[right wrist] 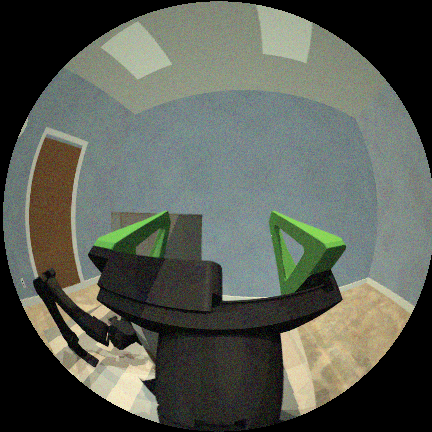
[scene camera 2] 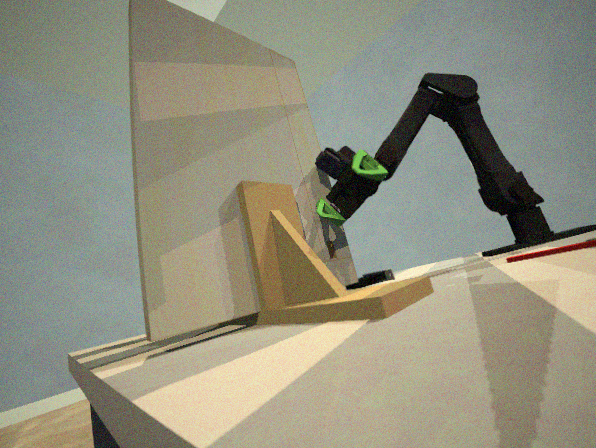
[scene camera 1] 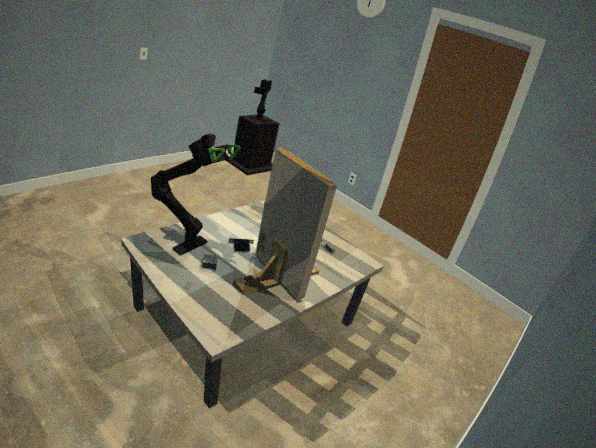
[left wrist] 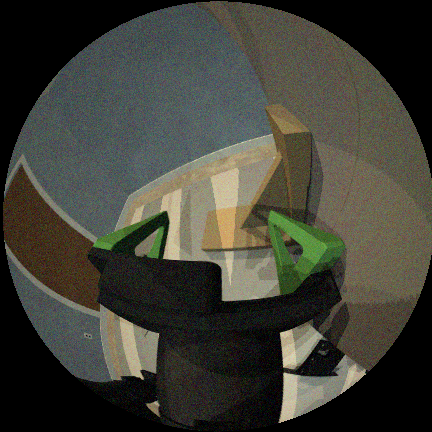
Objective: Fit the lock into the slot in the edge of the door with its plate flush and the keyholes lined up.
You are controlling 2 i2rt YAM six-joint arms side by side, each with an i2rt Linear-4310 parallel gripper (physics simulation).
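Frame: origin at the left arm's base, x ahead, y left, z up, level; centimetres.
Where they show: left gripper, fingertip midpoint: (scene camera 2: 336, 193) (left wrist: 218, 215); right gripper, fingertip midpoint: (right wrist: 219, 216) (scene camera 1: 232, 148); left arm's base, origin of the base link: (scene camera 2: 536, 244); right arm's base, origin of the base link: (scene camera 1: 190, 245).
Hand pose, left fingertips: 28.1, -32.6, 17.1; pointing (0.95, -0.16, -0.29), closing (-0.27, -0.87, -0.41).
Things, the pixels of their top centre, and the offset from my left fingertips, as dx, dy, dz.
- black body with a long thin plate, middle of its top: (left wrist: 325, 362) (scene camera 2: 363, 275) (right wrist: 154, 385) (scene camera 1: 242, 242) -26.3, -5.0, -14.4
- dark grey block, middle of its top: (scene camera 1: 210, 258) -28.7, -30.0, -13.5
- small dark object, middle of its top: (scene camera 1: 330, 246) +11.8, +30.2, -14.9
- red bar, middle of its top: (scene camera 2: 588, 241) -0.6, +27.8, -16.5
The door (scene camera 1: 300, 215) (scene camera 2: 200, 150) (left wrist: 380, 200) (right wrist: 187, 235) is a grey-beige panel standing upright on the table. The slot in its edge cannot be made out clearly. The lock, a black body with a long thin plate (scene camera 1: 242, 245) (scene camera 2: 372, 278) (left wrist: 321, 357), appears to lie on the table near the door's edge. My left gripper (scene camera 2: 345, 186) (left wrist: 218, 215) is open and empty, raised above the table beside the door's edge, near the wooden support. My right gripper (scene camera 1: 227, 151) (right wrist: 219, 216) is open and empty, high above the table and apart from the door and lock.
Wooden brackets (scene camera 1: 272, 275) (scene camera 2: 270, 250) (left wrist: 296, 175) brace the door. A dark grey block (scene camera 1: 209, 261) lies in front of the right arm's base. A small dark object (scene camera 1: 329, 247) lies beyond the door. A red bar (scene camera 2: 550, 251) lies by the left arm's base.
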